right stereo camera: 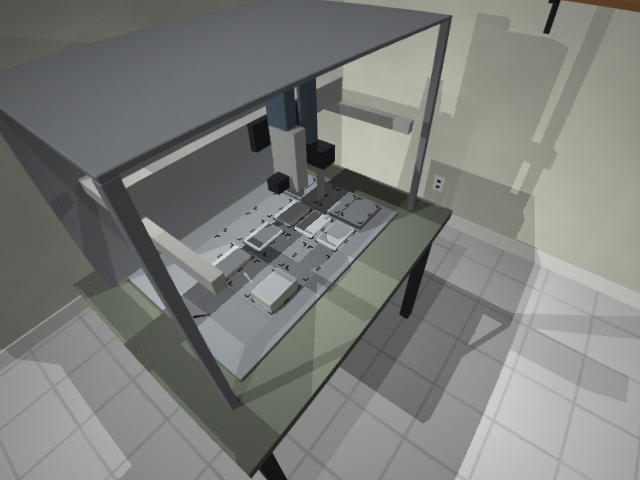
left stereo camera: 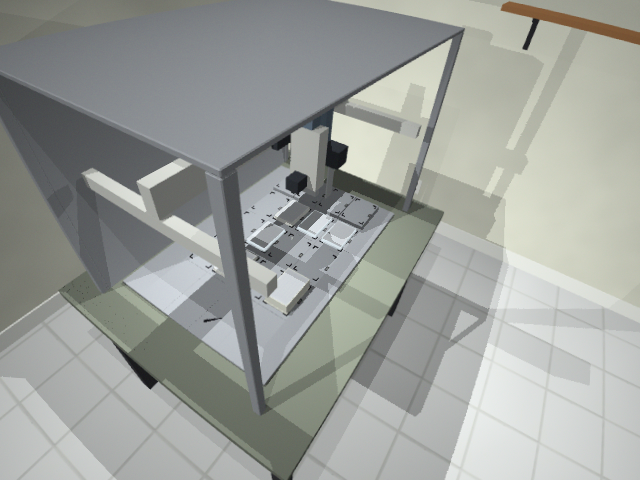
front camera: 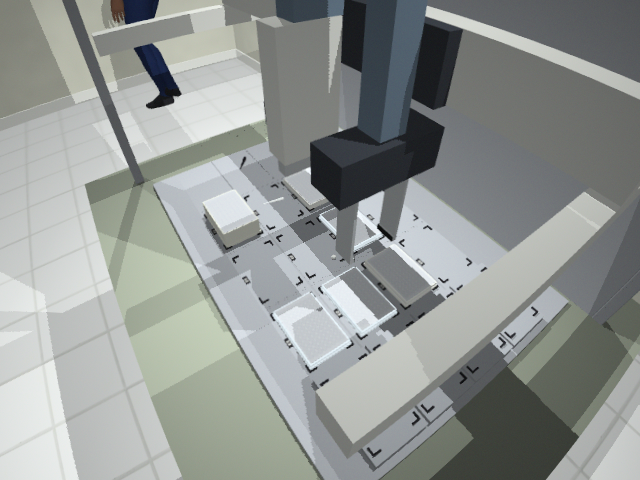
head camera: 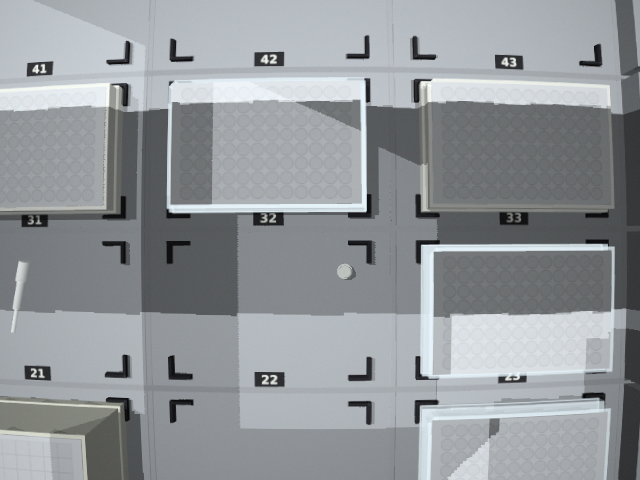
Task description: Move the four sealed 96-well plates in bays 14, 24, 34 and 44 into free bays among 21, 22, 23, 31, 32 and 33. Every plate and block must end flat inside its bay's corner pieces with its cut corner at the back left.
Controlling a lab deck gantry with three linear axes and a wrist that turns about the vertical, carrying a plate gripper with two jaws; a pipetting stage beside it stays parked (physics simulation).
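Seen in the pictures: gripper, fingertip midpoint: [right stereo camera: 311,191] [front camera: 366,244]; robot's base, link origin: [right stereo camera: 271,313] [left stereo camera: 286,315] [front camera: 205,215].
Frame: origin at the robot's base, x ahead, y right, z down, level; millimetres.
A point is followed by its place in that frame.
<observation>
My gripper [front camera: 367,249] @(x 392, y -150, z -160 mm) is open and empty, with its jaws hanging above the plates; in both stereo views the pipetting stage partly hides it. A clear-edged sealed plate [front camera: 359,301] @(x 401, y -146, z -14 mm) [head camera: 522,289] @(x 390, y -165, z -14 mm) [right stereo camera: 312,223] @(x 384, y -147, z -14 mm) sits in bay 23. A beige sealed plate [front camera: 400,273] @(x 396, y -253, z -14 mm) [head camera: 519,155] @(x 389, y -250, z -14 mm) [right stereo camera: 293,212] @(x 391, y -249, z -14 mm) sits in bay 33. A clear-edged sealed plate [head camera: 268,149] @(x 230, y -252, z -14 mm) [right stereo camera: 263,236] @(x 221, y -249, z -14 mm) sits in bay 32, and a beige one [head camera: 51,149] @(x 87, y -256, z -14 mm) [front camera: 306,187] @(x 67, y -245, z -14 mm) in bay 31, cut off in the head view. They look flat; cut corners are too small to tell. No plates show in bays 14 and 24.
Another clear-edged plate [front camera: 312,330] @(x 402, y -41, z -15 mm) [head camera: 522,449] @(x 393, y -60, z -14 mm) sits in bay 13. A tall beige box [front camera: 231,219] @(x 95, y -34, z -42 mm) [right stereo camera: 273,290] @(x 48, y -31, z -42 mm) stands in bay 11. A white stick [head camera: 19,289] @(x 57, y -163, z -5 mm) lies in bay 21, a small round cap [head camera: 345,271] @(x 278, y -176, z -4 mm) in bay 22. The pipetting stage [front camera: 302,93] is behind; a beam [front camera: 465,299] @(x 613, y -15, z -400 mm) crosses the front.
</observation>
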